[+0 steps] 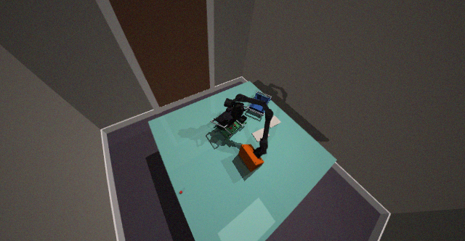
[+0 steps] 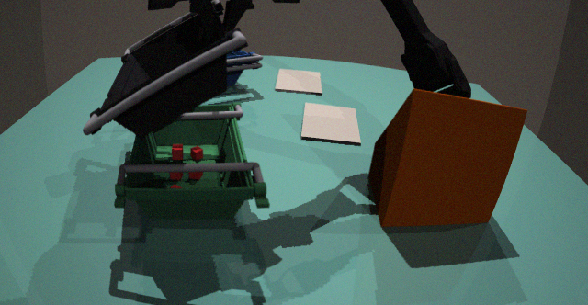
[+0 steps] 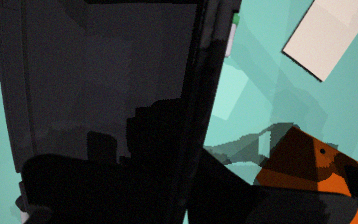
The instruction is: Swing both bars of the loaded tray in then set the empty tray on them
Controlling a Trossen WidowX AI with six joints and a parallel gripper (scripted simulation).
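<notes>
Right now my gripper tip is 7 cm short of the black tray and 1 cm to the right of it.
</notes>
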